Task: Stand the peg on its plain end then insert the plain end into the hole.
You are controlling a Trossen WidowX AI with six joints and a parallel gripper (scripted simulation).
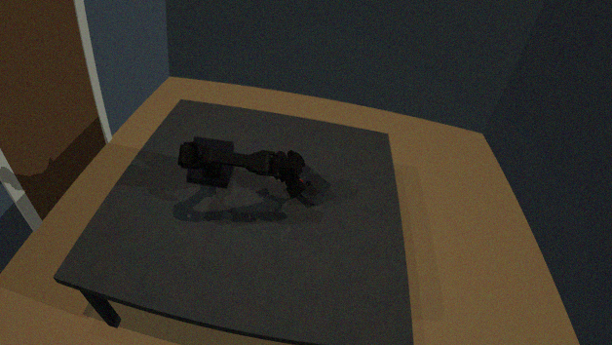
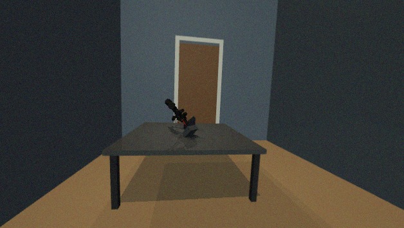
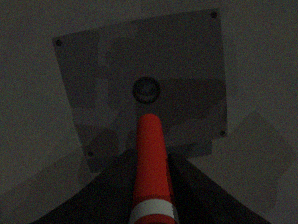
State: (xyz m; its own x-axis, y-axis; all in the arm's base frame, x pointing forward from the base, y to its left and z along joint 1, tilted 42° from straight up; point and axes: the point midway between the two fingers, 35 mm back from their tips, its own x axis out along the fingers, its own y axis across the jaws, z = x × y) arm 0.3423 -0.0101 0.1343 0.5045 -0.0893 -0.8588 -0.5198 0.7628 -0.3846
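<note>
The panel lies 7 cm ahead of my gripper tip, 7 cm to the left of it and 8 cm below it. The rest, counted from my gripper tip: red peg: 1 cm behind, 1 cm to the right, 1 cm above.
</note>
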